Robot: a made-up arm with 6 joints.
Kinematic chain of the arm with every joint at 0, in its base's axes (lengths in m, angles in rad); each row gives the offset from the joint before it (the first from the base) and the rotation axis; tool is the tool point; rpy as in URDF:
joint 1: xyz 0 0 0.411 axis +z
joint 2: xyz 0 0 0 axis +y
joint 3: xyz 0.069 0 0.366 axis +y
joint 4: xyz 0.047 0 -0.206 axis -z
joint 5: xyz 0 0 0 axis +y
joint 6: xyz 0.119 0 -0.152 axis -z
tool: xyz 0 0 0 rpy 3.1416 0 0
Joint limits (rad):
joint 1: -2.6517..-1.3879
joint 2: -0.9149..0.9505
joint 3: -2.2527..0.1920
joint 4: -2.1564..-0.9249
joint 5: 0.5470..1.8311
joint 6: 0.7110..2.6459
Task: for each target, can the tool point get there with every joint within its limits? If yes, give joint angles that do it. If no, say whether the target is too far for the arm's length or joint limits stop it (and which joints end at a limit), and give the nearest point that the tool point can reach.
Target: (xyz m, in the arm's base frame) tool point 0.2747 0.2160 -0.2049
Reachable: no: joint limits stop it (at a limit: joint 1, joint 2, joint 5) | nearest point 0.0434 -0.1139 0.2309 | short by 0.594 m
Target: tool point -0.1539 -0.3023 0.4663
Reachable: yes | joints -1.7308 0.1410 -0.7549 -1.1048 1.3098 1.7383
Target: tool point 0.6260 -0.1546 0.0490
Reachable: no: joint limits stop it (at a limit: joint 1, joint 2, joint 5) | nearest point 0.0736 -0.2740 0.1709 | short by 0.578 m
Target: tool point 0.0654 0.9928 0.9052
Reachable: no: too far | nearest point 0.0281 0.4259 0.9669 | short by 0.571 m
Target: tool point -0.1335 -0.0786 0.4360
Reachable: yes | joints -1.5576 0.2005 -0.0749 -1.0904 1.5683 2.2723
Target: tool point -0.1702 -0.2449 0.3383
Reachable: yes | joints -1.7738 0.5452 -0.6276 -1.1642 1.3872 1.3331
